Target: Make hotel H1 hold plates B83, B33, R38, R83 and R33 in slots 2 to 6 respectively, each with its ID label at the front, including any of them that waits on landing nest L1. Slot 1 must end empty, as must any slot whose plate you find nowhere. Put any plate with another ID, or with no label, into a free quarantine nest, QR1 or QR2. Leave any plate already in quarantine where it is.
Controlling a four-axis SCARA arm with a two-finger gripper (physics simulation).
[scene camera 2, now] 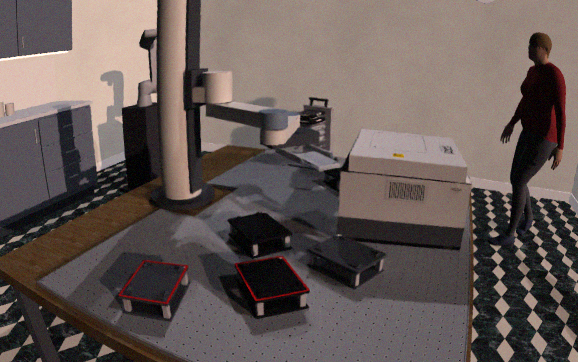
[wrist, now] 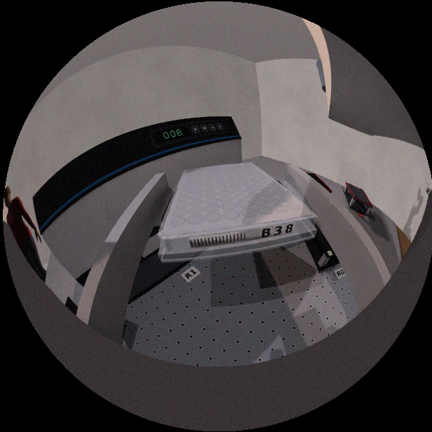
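Seen in the pictures: gripper, fingertip midpoint: [scene camera 2: 317, 158]; arm's base at its link origin: [scene camera 2: 182, 197].
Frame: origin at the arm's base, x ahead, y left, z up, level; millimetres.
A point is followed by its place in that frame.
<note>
My gripper [wrist: 227, 175] is shut on a clear plate [wrist: 235, 205], one finger at each side. The plate is level above the perforated table, and its near edge carries a barcode and the label B38. In the scene view the held plate [scene camera 2: 322, 160] {z 201, x 533, y 24 mm} shows pale at the arm's end, left of the big white device; the fingers there are too small to tell apart. A grey rack with a top handle [scene camera 2: 328, 125] {z 187, x 364, y 614 mm}, which looks like the hotel, stands behind the arm; its slots and labels cannot be read. Two red-rimmed nests [scene camera 2: 154, 282] {z 63, x 357, y -589 mm} [scene camera 2: 272, 278] {z 63, x 582, y -443 mm} stand in front; no plate shows on them.
Two dark raised nests [scene camera 2: 260, 226] {z 63, x 438, y -211 mm} [scene camera 2: 347, 252] {z 63, x 702, y -262 mm} stand behind the red-rimmed ones. The white device [scene camera 2: 405, 200] {z 153, x 814, y -82 mm} stands at the right; a display panel [wrist: 172, 134] reads 008. Table labels R1 [wrist: 190, 273] and RG [wrist: 340, 273] show. A person [scene camera 2: 542, 105] stands beyond the table.
</note>
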